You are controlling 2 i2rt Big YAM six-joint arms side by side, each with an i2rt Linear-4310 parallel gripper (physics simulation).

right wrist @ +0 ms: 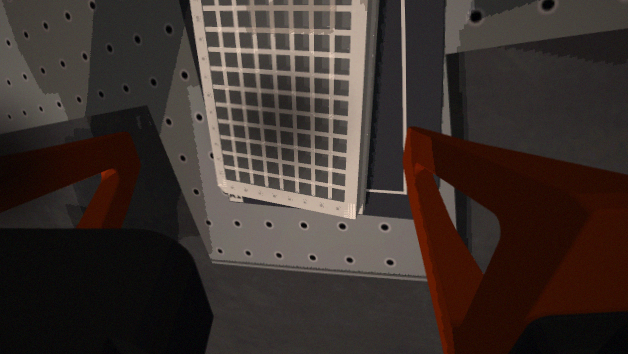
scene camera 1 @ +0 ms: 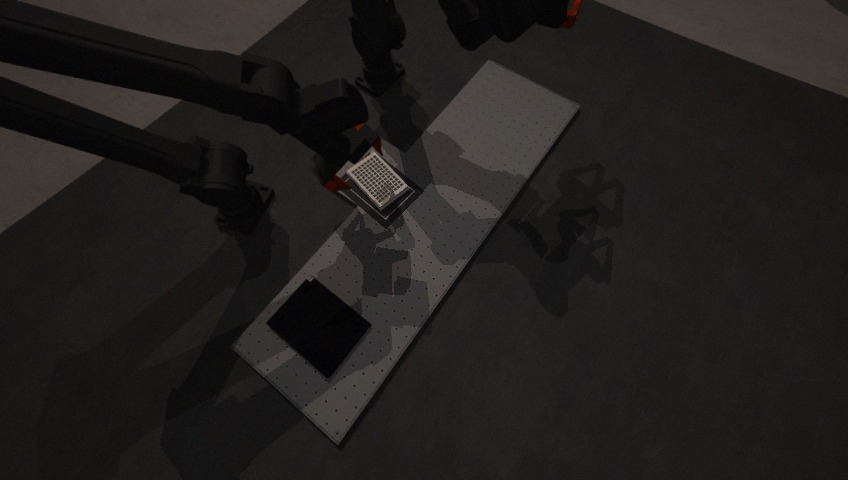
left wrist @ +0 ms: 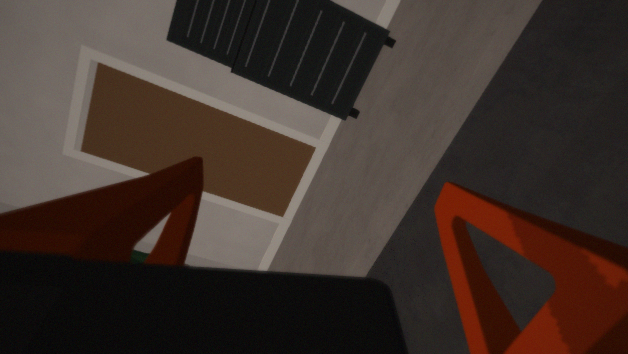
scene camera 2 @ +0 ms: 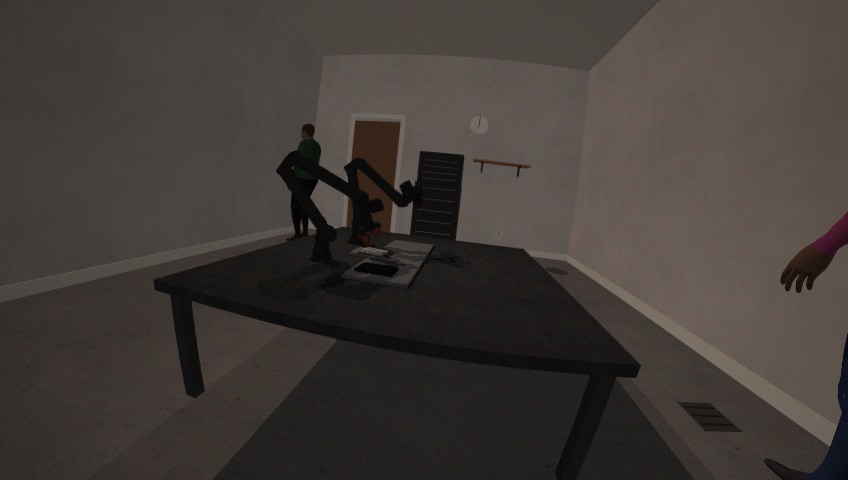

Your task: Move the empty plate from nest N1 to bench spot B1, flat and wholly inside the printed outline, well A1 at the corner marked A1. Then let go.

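Seen in the pictures: left gripper, between the fingertips: [left wrist: 326, 183] [scene camera 2: 421, 196]; right gripper, between the fingertips: [right wrist: 268, 145] [scene camera 1: 365, 170] [scene camera 2: 372, 242]; left arm's base, origin of its link: [scene camera 1: 380, 77] [scene camera 2: 356, 242]; right arm's base, origin of its link: [scene camera 1: 246, 207] [scene camera 2: 321, 258].
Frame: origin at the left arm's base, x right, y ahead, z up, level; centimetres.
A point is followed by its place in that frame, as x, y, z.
Observation:
The white gridded plate [scene camera 1: 377, 178] @[25.9, 21.3, 2.8] [scene camera 2: 373, 251] @[30.0, 21.9, 2.9] [right wrist: 280, 100] @[25.9, 20.8, 2.7] lies on a dark patch, turned slightly against its printed white outline [scene camera 1: 399, 204] @[27.5, 29.0, 1.5] [right wrist: 404, 100] @[31.5, 19.9, 1.5]. Dark patch and outline show at the plate's right in the right wrist view; the opposite outline side is hidden. A partly covered label shows by the near left corner; the plate's well marks are too small to read. My right gripper [scene camera 1: 357, 163] @[27.7, 20.3, 7.5] [scene camera 2: 370, 234] @[27.7, 20.3, 7.5] [right wrist: 268, 145] @[27.7, 20.3, 7.5] is open above the plate's near end, fingers apart from it. My left gripper [scene camera 2: 423, 205] @[-14.3, 37.5, 33.6] [left wrist: 326, 183] @[-14.3, 37.5, 33.6] is open and empty, raised away from the board.
A black block [scene camera 1: 318, 327] @[58.1, 33.6, 2.5] [scene camera 2: 376, 269] @[60.2, 33.7, 2.5], possibly the nest, sits on the perforated board [scene camera 1: 505, 107] @[-10.4, 33.2, 1.3] [scene camera 2: 410, 245] @[-8.2, 34.4, 1.3] with a small pale tag at its upper corner. The board lies on the dark table [scene camera 1: 684, 297] @[8.7, 87.9, 0.0] [scene camera 2: 476, 309] @[81.7, 76.0, 0.0]. Arm bases stand beside the board. Shadows cross it.

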